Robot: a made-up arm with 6 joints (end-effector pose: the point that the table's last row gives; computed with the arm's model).
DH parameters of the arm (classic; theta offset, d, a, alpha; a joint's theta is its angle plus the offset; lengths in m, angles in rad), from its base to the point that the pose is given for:
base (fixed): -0.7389 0 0.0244 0
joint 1: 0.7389 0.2 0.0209 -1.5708
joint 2: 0.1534 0 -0.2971 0
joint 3: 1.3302 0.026 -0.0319 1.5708
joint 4: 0 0.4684 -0.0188 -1.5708
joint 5: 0 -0.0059 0.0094 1.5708
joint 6: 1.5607 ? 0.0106 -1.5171
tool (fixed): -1.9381 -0.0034 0 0
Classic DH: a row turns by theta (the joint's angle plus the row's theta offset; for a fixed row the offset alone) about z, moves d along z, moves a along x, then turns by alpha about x.
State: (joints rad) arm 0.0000 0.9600 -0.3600 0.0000 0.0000 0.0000
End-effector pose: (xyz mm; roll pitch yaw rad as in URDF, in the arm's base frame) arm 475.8 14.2 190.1 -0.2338 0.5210 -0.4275
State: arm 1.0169 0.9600 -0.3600 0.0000 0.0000 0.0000
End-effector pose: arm 232.7 389.0 190.1 -0.2338 0.5210 0.5894
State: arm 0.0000 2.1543 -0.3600 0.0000 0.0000 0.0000
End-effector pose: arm 190.3 14.2 -209.9 -2.0640 1.1605 -2.0185
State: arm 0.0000 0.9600 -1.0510 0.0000 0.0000 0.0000
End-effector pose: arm 521.7 14.2 615.5 0.0356 -0.1198 -0.3706
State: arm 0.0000 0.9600 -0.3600 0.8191 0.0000 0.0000
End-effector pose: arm 476.5 8.4 191.4 0.6095 0.7949 -0.3070
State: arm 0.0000 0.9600 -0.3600 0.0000 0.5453 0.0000
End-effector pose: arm 409.1 14.2 133.2 -0.6352 0.9880 -0.7120
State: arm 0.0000 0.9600 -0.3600 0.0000 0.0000 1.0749
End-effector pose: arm 481.2 11.8 199.8 0.9274 0.8512 -0.1989
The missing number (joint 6, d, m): 0.1624
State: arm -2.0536 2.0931 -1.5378 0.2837 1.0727 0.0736
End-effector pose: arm -221.3 -617.3 109.1 -2.0206 1.4442 2.0300
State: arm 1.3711 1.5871 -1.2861 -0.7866 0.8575 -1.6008
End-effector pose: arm 201.1 567.4 331.4 -2.5751 0.5076 0.9503
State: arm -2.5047 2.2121 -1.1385 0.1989 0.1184 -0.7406
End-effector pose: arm -438.6 -390.7 -107.9 -0.9937 0.8826 -3.0146
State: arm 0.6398 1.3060 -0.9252 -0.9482 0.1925 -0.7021
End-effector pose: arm 490.2 336.1 328.1 -1.7277 0.0305 0.4734
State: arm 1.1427 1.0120 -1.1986 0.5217 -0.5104 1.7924
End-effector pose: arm 233.8 389.5 749.2 2.2499 -0.4741 1.1753
